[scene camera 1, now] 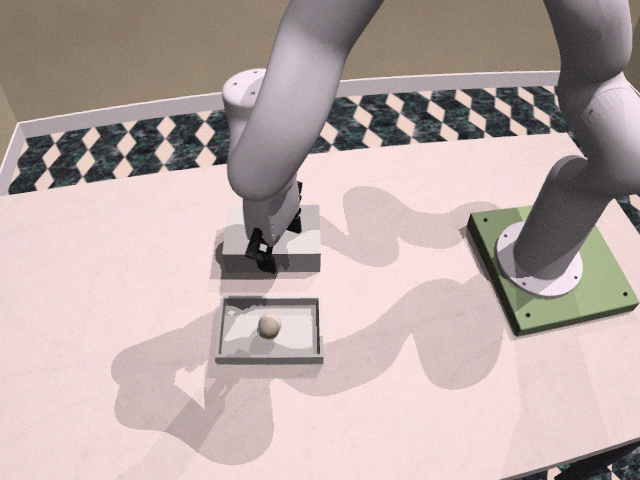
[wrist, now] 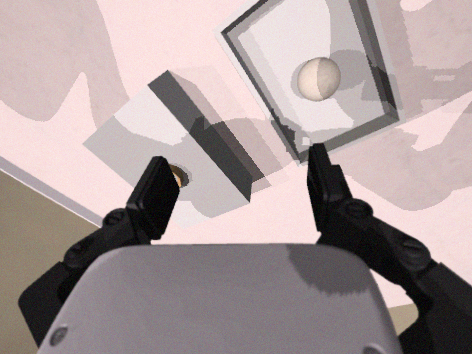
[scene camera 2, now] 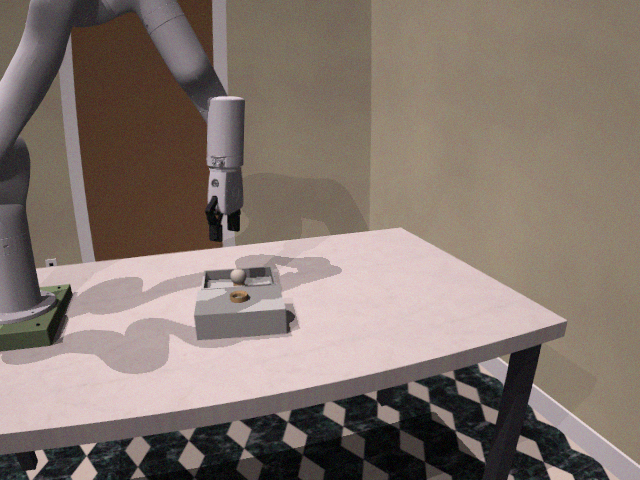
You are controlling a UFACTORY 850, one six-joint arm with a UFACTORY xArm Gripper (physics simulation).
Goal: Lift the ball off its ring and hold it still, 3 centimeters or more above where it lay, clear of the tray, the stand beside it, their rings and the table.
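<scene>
A cream ball point(scene camera 1: 269, 326) point(scene camera 2: 238, 275) point(wrist: 319, 79) rests on its ring point(scene camera 2: 238, 283) inside the grey tray point(scene camera 1: 268, 359) point(scene camera 2: 277, 279) point(wrist: 259, 86); the ring is mostly hidden under the ball. The grey stand point(scene camera 1: 305, 262) point(scene camera 2: 241, 323) point(wrist: 135, 145) is beside the tray, with an orange ring point(scene camera 2: 238, 296) point(wrist: 176, 176) on top, partly behind a finger in the wrist view. My gripper point(scene camera 1: 282, 249) point(scene camera 2: 224, 234) point(wrist: 237, 168) is open and empty. It hangs well above the stand and tray, and in the wrist view the ball is beyond the right fingertip.
The arm's green base plate point(scene camera 1: 584, 310) point(scene camera 2: 31, 338) stands on the table point(scene camera 1: 387, 428) point(scene camera 2: 413, 310), to the right of the tray and stand in the first scene view. The tray has low raised walls. The stand is a solid block close beside it, with a narrow gap between them.
</scene>
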